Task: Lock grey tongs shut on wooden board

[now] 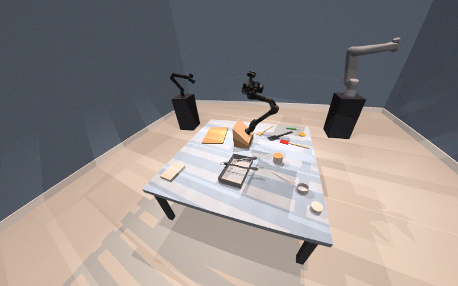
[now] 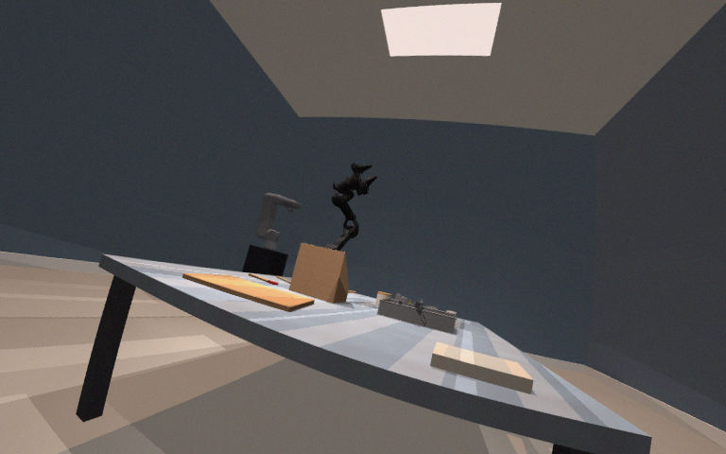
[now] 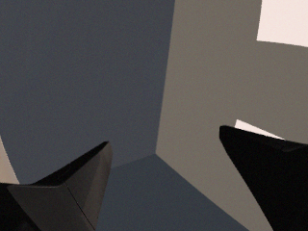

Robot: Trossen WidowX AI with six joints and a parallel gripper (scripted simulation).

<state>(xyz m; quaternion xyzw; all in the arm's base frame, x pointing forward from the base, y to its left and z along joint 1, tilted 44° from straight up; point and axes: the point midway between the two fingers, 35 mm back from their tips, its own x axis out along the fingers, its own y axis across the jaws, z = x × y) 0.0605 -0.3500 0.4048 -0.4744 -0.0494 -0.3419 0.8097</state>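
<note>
My gripper tip is 34 cm short of the roasting tin, 3 cm to the left of it and 63 cm above it. Also, from my gripper tip: wooden board: 20 cm behind, 41 cm to the right, 65 cm below; then white disc: 57 cm ahead, 52 cm to the left, 64 cm below; then pale slab: 45 cm ahead, 57 cm to the right, 65 cm below.
</note>
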